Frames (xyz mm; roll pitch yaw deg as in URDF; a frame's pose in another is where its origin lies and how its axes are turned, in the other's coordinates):
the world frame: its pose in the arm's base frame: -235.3 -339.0 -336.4 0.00 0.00 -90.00
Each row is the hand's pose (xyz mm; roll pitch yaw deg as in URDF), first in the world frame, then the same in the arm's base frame.
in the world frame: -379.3 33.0 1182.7 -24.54 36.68 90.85
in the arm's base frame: -202.3 40.3 846.3 -24.54 36.68 0.85
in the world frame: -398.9 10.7 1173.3 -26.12 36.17 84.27
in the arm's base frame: -224.6 59.9 836.9 -26.12 36.17 -5.73
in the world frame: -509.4 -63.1 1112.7 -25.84 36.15 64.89
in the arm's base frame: -298.4 170.4 776.3 -25.84 36.15 -25.11
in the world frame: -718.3 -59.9 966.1 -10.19 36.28 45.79
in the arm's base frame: -295.2 379.3 629.7 -10.19 36.28 -44.21
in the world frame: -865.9 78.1 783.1 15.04 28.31 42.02
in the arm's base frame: -157.2 526.9 446.7 15.04 28.31 -47.98
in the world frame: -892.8 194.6 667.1 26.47 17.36 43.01
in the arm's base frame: -40.7 553.8 330.7 26.47 17.36 -46.99
